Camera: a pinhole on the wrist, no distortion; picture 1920 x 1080 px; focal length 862.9 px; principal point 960.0 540.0 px. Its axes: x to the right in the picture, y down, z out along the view. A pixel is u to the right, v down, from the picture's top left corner.
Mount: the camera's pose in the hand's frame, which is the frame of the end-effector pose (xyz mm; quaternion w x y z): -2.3 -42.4 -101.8 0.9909 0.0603 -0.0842 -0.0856
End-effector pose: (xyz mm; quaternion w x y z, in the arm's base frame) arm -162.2 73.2 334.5 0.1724 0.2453 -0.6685 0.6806
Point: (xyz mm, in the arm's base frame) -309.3 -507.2 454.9
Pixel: 1439 799
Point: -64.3 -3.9 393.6
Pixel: 975 376
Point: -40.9 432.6 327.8
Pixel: behind the camera
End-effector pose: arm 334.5 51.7 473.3 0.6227 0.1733 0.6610 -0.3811
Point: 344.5 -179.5 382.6
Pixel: 1647 491
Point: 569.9 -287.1 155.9
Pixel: 1813 962
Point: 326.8 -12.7 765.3
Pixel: 110 110
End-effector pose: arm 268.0 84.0 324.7 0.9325 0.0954 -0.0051 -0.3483
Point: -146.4 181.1 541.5
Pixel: 310 261
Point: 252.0 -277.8 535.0
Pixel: 1708 269
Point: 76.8 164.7 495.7
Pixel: 505 576
